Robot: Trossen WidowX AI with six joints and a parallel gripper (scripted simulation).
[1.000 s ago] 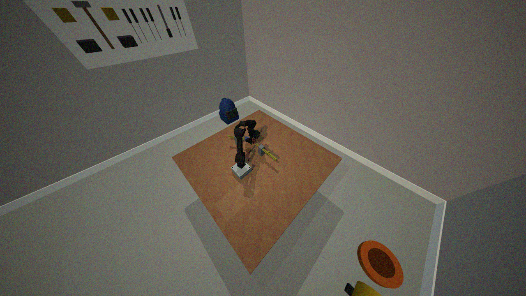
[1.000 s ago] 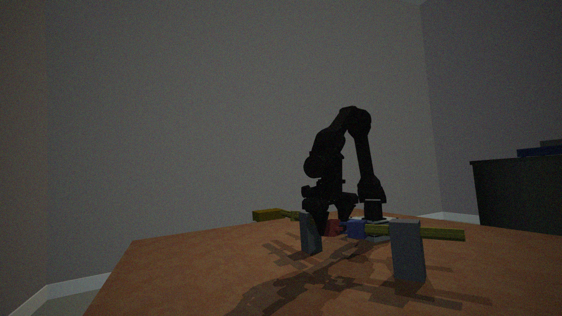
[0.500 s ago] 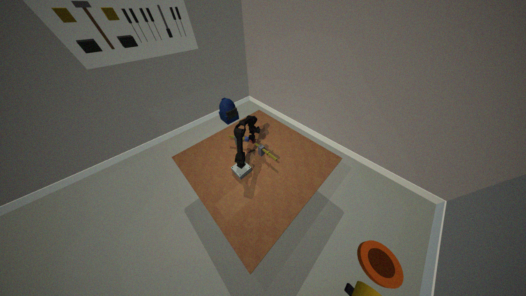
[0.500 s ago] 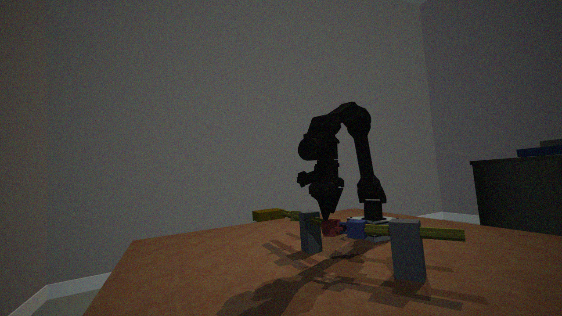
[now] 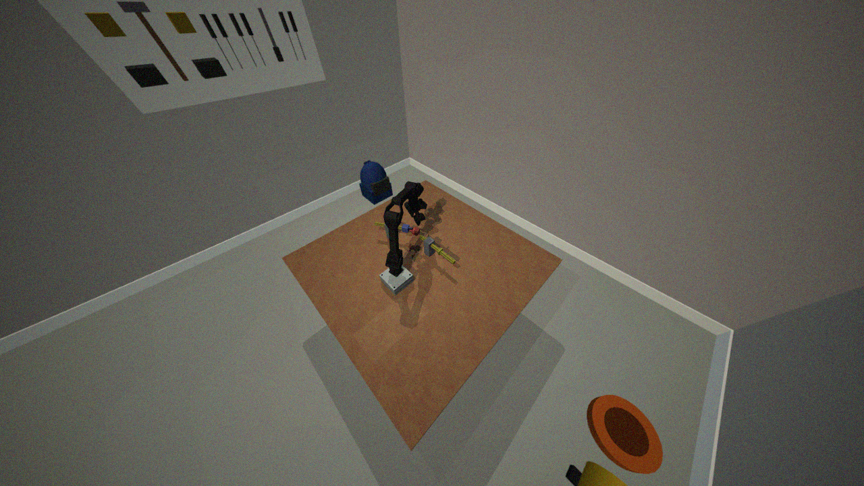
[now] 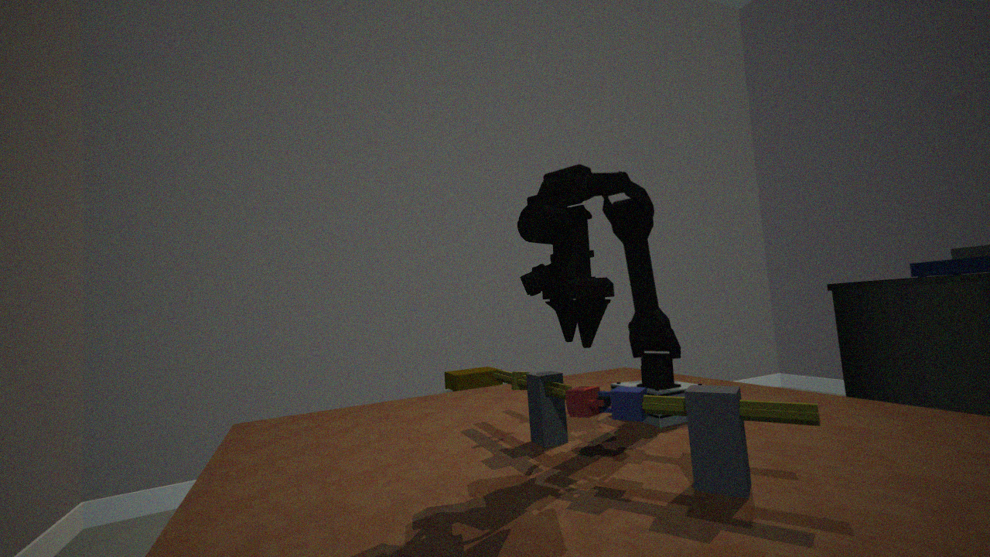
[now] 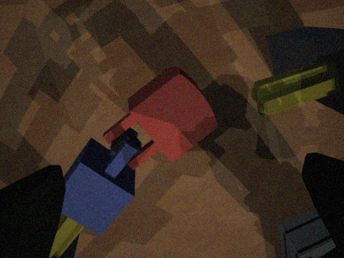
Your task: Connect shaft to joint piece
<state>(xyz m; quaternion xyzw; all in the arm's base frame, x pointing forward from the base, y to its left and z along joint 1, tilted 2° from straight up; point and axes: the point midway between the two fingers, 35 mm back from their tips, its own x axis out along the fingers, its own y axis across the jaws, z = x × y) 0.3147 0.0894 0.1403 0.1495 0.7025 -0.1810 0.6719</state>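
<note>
The red piece lies 9 cm below my gripper tip and 1 cm behind it.
</note>
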